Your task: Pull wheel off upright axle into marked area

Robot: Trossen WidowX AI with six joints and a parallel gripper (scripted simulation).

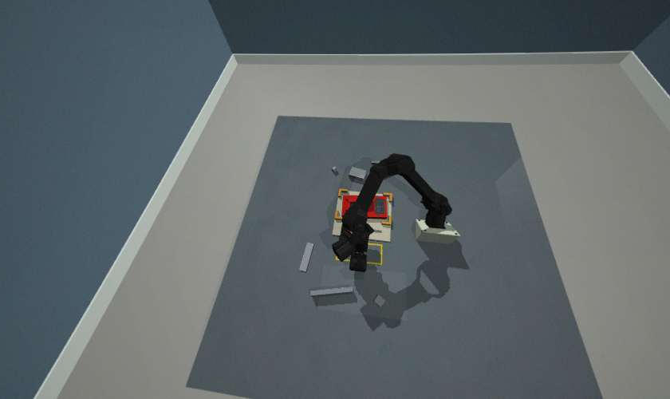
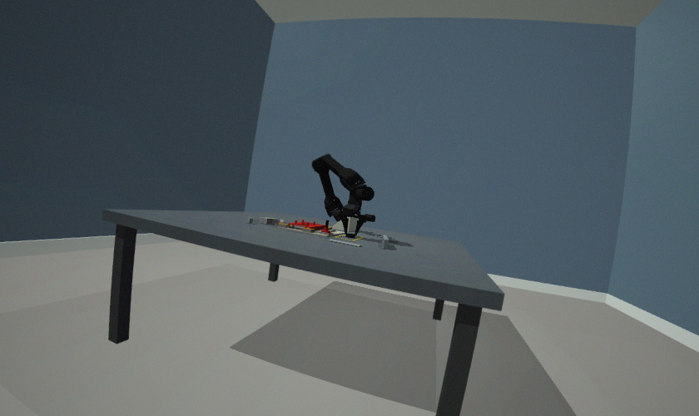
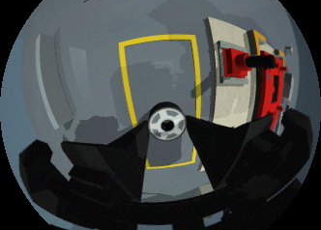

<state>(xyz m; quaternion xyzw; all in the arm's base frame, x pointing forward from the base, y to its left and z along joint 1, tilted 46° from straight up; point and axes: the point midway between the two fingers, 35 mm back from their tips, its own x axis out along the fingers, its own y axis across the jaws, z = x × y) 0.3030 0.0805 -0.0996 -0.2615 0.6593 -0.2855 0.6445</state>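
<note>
The wheel lies right at my gripper tip. From my gripper tip the other things lie so: dark axle 60 mm ahead, 90 mm to the right, 30 mm above; then cream base plate 190 mm to the right.
</note>
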